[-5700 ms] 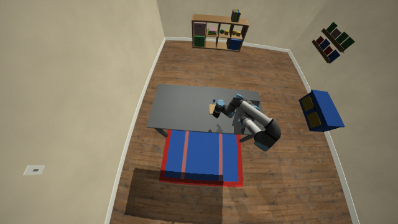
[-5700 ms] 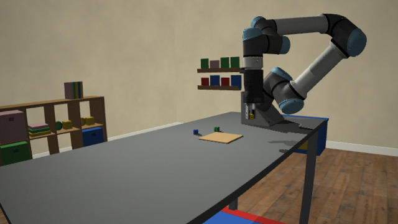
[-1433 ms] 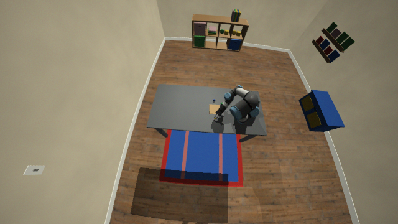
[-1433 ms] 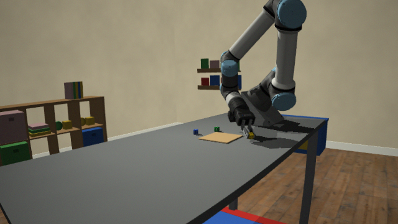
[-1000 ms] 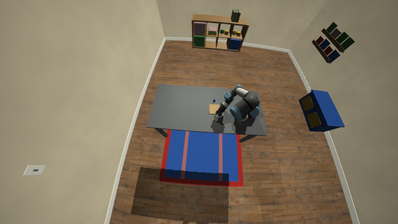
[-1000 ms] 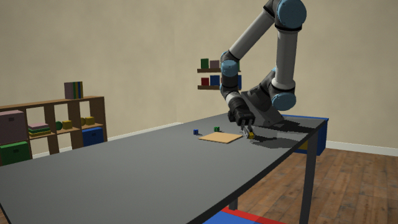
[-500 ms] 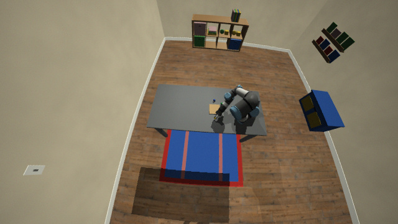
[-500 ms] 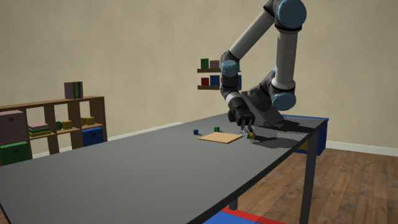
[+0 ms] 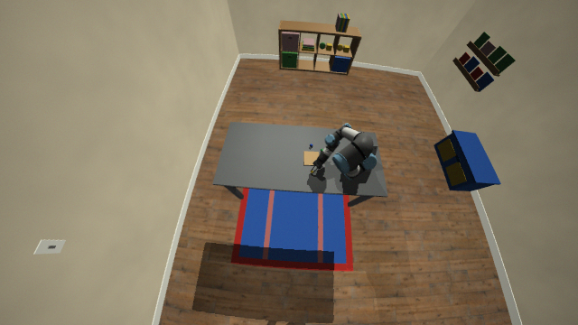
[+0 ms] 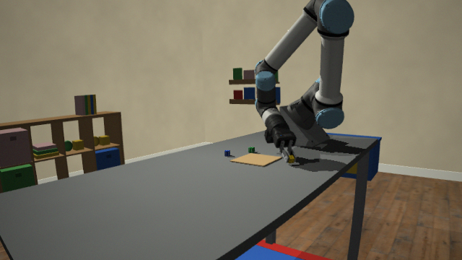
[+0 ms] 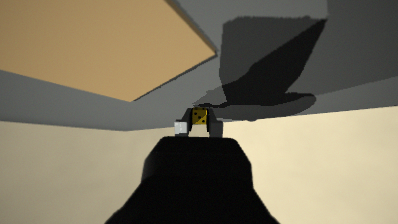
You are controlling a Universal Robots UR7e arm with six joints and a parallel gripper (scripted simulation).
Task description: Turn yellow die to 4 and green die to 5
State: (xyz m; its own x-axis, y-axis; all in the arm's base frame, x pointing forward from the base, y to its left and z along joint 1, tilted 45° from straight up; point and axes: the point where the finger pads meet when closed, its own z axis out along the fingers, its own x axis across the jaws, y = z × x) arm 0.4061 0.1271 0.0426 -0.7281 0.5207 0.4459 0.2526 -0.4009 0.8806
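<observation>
Right now the yellow die is 1 cm to the left of my hand, 1 cm below it and 1 cm ahead of it. Round my hand: tan mat: 13 cm to the right, 2 cm below; blue die: 27 cm to the right, 2 cm below, 1 cm behind; green die: 21 cm to the right, 10 cm behind, 2 cm below.
</observation>
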